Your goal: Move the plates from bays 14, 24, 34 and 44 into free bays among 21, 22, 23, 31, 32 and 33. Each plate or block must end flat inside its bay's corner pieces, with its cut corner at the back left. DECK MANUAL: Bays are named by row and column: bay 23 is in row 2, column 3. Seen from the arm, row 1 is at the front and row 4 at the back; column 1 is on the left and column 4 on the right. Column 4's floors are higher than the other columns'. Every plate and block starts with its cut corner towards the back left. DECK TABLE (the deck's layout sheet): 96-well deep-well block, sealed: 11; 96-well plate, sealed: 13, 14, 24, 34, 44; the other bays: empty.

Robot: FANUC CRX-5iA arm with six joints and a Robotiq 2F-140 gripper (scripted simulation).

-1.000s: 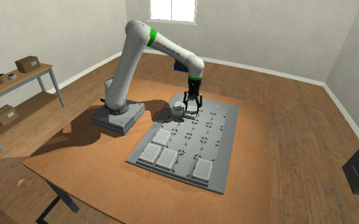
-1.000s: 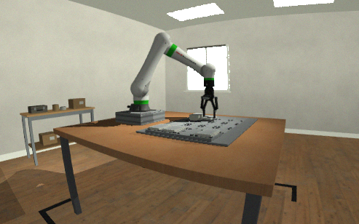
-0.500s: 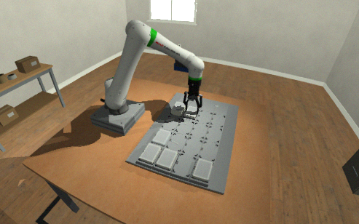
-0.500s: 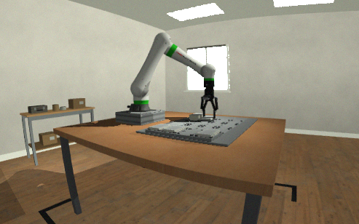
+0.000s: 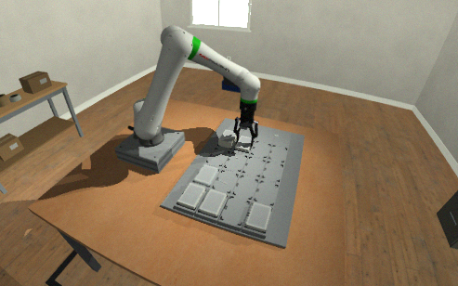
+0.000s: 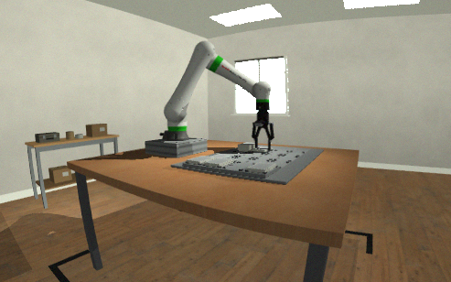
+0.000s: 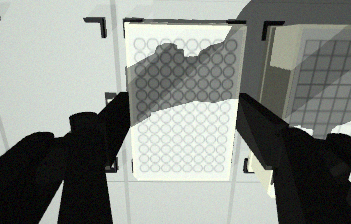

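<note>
Right now my hand is 110 mm past the sealed deep-well block, 20 mm to the left of it and 20 mm above it. Also, from my hand: bay label 43: 290 mm to the right, 220 mm ahead, 40 mm below; sealed 96-well plate: 340 mm to the right, 50 mm behind, 30 mm below.
</note>
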